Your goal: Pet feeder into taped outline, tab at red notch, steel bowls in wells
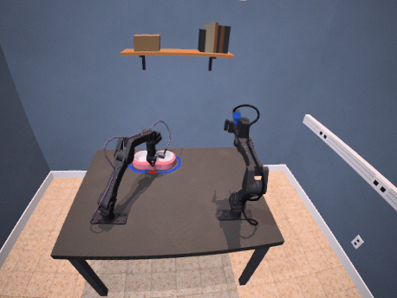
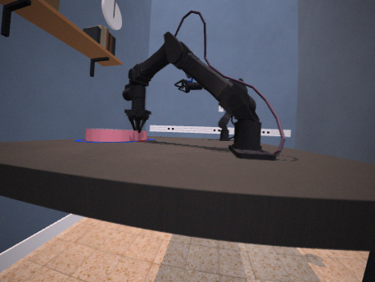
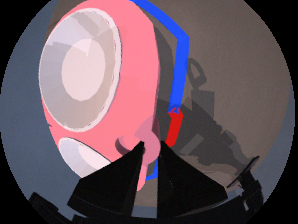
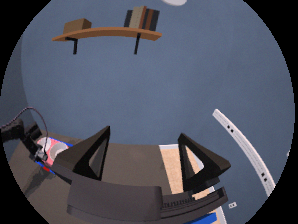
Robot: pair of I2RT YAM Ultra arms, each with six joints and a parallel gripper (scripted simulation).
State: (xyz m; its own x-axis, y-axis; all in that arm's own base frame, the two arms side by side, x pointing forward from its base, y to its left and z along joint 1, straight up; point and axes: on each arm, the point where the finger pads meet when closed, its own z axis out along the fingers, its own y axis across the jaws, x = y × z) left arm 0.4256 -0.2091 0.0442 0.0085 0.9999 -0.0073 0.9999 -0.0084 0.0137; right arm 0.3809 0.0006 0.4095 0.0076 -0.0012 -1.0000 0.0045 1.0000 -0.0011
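Right now my left hand is 80 mm short of the pink pet feeder and 20 mm above it. From my left hand the other things lie so: blue taped outline (80 mm ahead, 40 mm below); then steel bowl (100 mm ahead, 80 mm to the right, 10 mm below).
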